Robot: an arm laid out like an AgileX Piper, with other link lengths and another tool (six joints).
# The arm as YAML. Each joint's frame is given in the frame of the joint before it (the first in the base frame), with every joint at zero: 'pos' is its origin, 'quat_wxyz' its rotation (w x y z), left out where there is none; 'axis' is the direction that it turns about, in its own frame. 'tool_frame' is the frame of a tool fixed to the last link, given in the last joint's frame.
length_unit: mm
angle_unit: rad
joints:
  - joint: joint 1
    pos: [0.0, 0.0, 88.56]
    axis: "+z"
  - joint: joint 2
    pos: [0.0, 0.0, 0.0]
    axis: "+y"
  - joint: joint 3
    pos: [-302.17, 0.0, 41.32]
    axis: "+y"
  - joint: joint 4
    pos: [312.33, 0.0, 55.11]
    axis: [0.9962, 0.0, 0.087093]
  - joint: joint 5
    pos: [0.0, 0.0, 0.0]
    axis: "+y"
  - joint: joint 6
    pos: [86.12, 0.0, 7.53]
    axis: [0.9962, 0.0, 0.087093]
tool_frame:
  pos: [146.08, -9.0, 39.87]
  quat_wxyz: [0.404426, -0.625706, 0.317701, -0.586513]
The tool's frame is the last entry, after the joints.
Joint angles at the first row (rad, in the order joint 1, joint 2, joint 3, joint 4, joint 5, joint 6):
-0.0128 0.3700 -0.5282 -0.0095 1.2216 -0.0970
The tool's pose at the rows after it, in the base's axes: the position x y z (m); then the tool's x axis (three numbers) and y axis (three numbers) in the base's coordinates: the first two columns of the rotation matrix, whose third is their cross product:
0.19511 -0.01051 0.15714 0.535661 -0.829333 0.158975 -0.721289 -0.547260 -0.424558
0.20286 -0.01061 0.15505 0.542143 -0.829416 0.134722 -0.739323 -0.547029 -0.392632
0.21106 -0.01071 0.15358 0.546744 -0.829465 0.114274 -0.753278 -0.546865 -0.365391
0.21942 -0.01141 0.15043 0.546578 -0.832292 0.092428 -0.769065 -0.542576 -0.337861
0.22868 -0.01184 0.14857 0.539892 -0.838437 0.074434 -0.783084 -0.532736 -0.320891
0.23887 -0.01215 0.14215 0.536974 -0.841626 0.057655 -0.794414 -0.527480 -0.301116
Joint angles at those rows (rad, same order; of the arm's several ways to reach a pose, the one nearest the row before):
-0.0128 0.4475 -0.5541 -0.0079 1.2233 -0.0970
-0.0128 0.5186 -0.5810 -0.0079 1.2233 -0.0970
-0.0128 0.5845 -0.6079 -0.0079 1.2211 -0.0970
-0.0151 0.6497 -0.6316 -0.0079 1.2170 -0.0942
-0.0150 0.7084 -0.6550 -0.0079 1.2073 -0.0825
-0.0151 0.7697 -0.6678 -0.0079 1.1858 -0.0763

